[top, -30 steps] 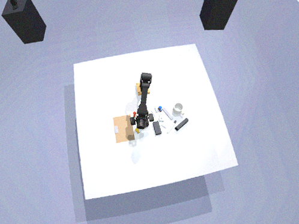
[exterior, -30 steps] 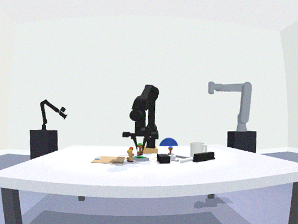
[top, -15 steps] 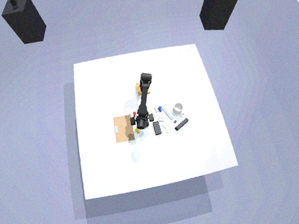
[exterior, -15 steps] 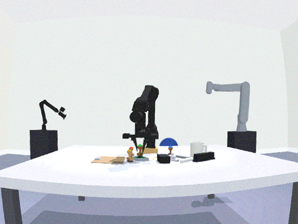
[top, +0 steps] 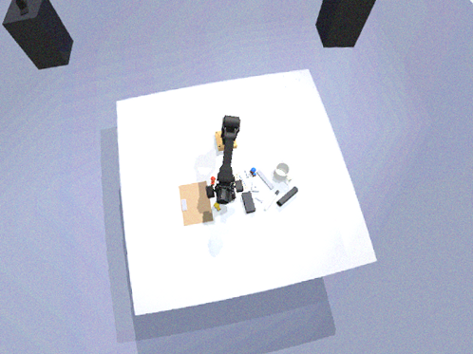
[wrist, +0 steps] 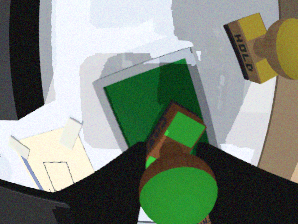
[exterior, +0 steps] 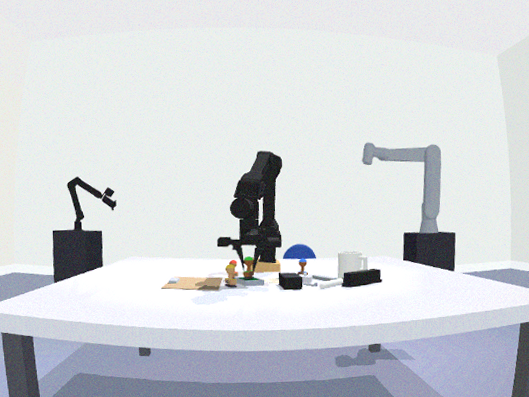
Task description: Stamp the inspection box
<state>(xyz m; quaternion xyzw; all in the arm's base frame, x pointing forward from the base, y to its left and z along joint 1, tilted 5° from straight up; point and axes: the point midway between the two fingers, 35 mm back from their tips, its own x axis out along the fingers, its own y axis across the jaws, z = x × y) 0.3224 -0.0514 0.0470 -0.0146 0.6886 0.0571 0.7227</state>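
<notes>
My gripper tip is right at the green-knobbed PASS stamp. Also, from my gripper tip: yellow stamp 60 mm ahead, 50 mm to the right, 20 mm below; green ink pad 30 mm below; red stamp 90 mm behind, 60 mm to the right, 20 mm below.
</notes>
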